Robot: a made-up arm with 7 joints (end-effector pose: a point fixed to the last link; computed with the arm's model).
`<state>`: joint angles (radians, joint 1 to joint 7).
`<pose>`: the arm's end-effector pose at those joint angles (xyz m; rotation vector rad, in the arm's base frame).
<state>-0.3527 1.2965 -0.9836 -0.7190 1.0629 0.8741 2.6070</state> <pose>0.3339 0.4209 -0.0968 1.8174 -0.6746 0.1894</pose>
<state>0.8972 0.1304 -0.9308 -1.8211 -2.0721 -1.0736 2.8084</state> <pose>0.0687 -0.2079 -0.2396 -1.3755 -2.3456 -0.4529</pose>
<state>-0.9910 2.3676 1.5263 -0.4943 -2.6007 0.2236 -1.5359</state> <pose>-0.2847 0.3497 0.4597 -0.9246 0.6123 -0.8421</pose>
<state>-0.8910 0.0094 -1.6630 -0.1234 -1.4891 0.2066 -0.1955</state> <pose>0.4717 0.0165 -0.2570 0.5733 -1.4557 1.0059</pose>
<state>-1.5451 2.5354 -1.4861 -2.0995 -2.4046 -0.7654 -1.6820</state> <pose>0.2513 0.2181 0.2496 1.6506 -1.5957 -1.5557</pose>
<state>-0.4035 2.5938 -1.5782 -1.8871 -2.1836 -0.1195 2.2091</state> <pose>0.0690 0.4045 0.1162 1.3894 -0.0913 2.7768</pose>
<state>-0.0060 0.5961 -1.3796 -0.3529 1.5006 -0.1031 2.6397</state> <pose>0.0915 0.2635 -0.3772 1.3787 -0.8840 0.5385</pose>
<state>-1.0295 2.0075 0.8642 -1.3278 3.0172 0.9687 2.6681</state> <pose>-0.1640 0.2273 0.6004 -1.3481 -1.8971 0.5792</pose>
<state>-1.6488 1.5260 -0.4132 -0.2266 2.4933 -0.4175 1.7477</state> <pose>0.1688 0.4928 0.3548 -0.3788 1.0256 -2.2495</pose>
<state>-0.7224 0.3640 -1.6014 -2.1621 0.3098 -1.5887 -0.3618</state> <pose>0.0013 -0.3145 -0.0564 -0.5235 1.4714 -0.9256</pose>
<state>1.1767 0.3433 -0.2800 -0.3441 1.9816 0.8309 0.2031</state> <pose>-0.4386 0.1394 -0.1860 0.4727 -0.3037 0.2608</pose>
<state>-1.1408 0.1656 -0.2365 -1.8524 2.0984 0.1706 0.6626</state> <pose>0.2856 -0.1418 0.3723 1.1791 2.5266 -0.9458</pose>
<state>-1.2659 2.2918 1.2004 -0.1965 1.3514 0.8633 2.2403</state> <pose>-0.2762 0.4646 0.3731 0.3472 1.6792 -2.0522</pose>
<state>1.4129 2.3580 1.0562 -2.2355 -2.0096 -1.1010 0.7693</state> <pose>0.4091 -0.0424 -0.0261 1.3835 -1.0262 0.5027</pose>
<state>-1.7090 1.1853 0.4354 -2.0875 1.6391 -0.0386 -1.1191</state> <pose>-0.1079 0.0292 0.4515 -1.4579 -0.0424 -0.0365</pose>
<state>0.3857 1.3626 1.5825 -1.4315 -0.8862 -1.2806 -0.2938</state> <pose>0.1136 0.4508 0.4147 -0.1590 -1.4385 1.6552</pose>
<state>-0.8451 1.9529 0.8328 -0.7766 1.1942 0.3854 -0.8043</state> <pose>-0.0148 0.3532 0.5310 -2.2416 0.4465 1.5358</pose>
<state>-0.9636 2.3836 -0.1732 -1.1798 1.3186 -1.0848 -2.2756</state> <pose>0.0880 0.2362 0.5862 1.4823 2.4854 -0.8447</pose>
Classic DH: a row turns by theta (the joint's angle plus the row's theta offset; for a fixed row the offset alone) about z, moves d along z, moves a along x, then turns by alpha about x. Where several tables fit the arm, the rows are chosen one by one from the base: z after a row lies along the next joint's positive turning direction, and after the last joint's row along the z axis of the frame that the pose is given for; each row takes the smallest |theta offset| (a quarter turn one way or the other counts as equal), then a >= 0, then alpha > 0; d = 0 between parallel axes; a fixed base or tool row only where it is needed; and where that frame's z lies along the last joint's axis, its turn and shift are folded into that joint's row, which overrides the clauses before.
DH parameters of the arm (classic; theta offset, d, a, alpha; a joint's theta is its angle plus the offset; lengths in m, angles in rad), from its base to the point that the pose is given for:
base (fixed): 0 0.1112 0.0232 -1.2217
joint 1: -1.5708 -0.0045 0.0117 -1.5708
joint 2: 1.2217 0.0131 -0.0219 1.5708
joint 3: 1.5708 -0.2085 0.0015 -1.5708
joint 4: 0 -0.0027 -0.0667 1.5708
joint 5: 0 -0.3884 0.0153 -1.5708
joint 6: 0 -0.0323 0.0033 1.5708
joint 7: 0.2061 0.0273 -0.0195 -1.3213
tool (fixed): -2.3396 -0.0203 0 0

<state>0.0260 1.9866 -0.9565 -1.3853 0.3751 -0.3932 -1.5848</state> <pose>0.2172 0.4259 -0.0027 1.0835 -0.9427 1.4293</pose>
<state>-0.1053 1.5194 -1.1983 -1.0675 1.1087 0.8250 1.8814</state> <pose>0.2284 0.3760 -0.1705 1.1841 -0.6113 -0.8107</pose>
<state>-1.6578 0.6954 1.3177 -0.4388 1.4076 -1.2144 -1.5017</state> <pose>0.5138 0.2717 0.3225 1.9063 -1.1032 -0.1536</pose>
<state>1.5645 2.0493 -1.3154 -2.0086 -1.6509 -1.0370 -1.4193</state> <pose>-0.3044 0.1941 0.0446 -0.0400 1.0828 -0.4588</pose>
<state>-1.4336 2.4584 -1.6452 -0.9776 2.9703 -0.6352 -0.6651</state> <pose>0.0161 0.4897 0.3187 2.7543 -0.4882 -1.0206</pose>
